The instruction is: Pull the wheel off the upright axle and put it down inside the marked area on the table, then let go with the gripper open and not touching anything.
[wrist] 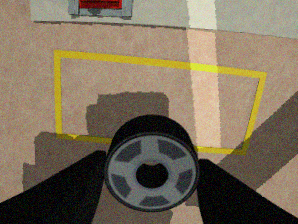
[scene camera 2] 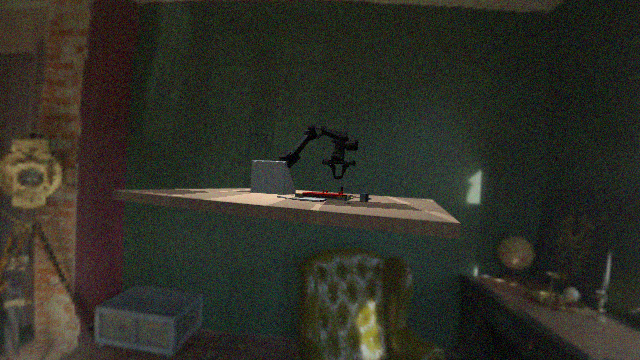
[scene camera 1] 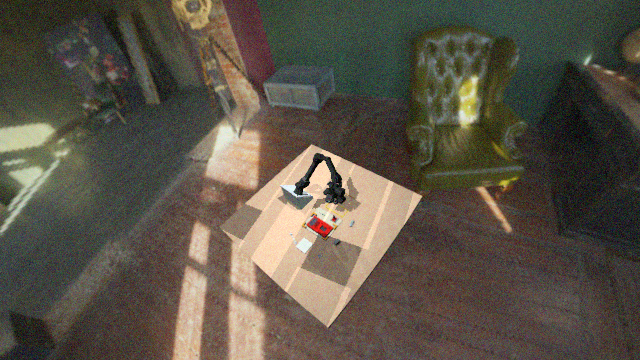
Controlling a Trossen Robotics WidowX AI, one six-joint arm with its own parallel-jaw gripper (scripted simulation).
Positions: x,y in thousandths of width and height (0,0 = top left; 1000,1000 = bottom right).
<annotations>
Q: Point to a wheel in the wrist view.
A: At 485,623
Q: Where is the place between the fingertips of my gripper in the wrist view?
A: At 508,734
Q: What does my gripper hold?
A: A wheel.
</annotations>
